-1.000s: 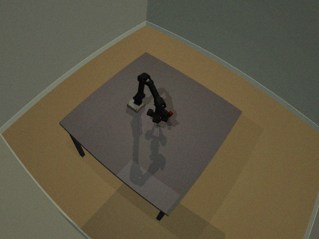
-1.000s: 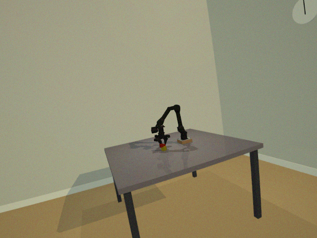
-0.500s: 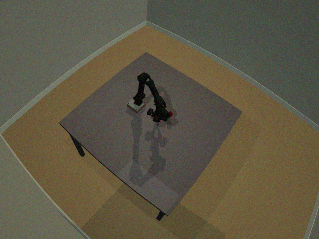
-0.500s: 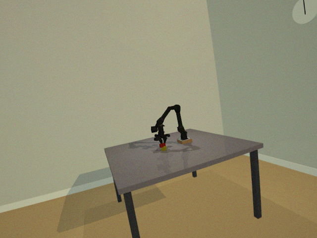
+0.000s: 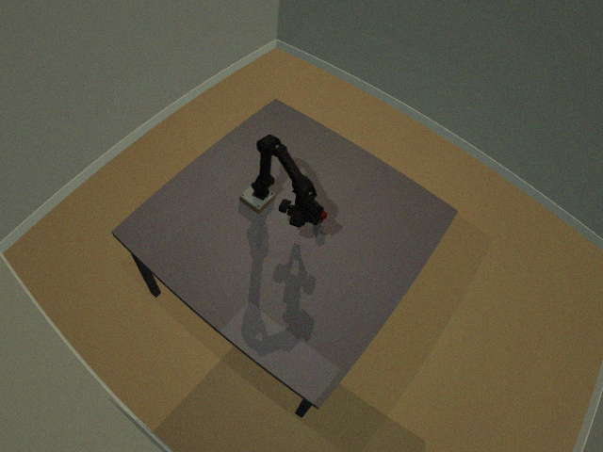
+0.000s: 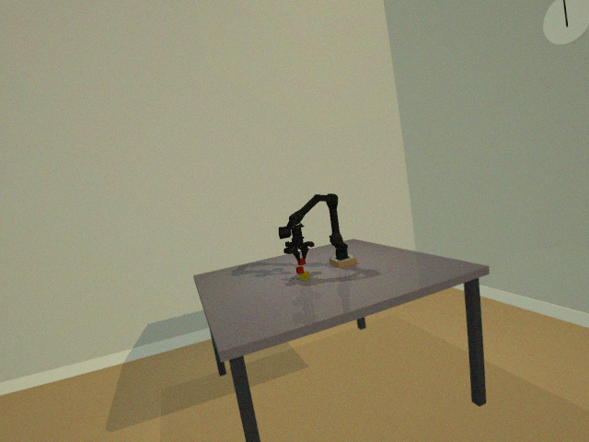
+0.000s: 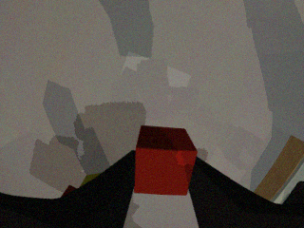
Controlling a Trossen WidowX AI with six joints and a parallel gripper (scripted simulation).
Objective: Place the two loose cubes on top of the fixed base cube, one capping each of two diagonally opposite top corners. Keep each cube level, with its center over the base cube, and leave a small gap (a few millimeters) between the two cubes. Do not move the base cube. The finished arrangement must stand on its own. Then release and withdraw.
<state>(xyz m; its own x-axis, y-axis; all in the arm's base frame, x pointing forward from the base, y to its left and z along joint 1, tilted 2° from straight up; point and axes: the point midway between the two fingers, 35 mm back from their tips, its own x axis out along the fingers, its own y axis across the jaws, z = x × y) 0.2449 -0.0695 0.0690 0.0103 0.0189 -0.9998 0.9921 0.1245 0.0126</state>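
Right now my gripper tip is 5 cm short of the yellow base cube, 11 cm to the right of it and 5 cm above it.
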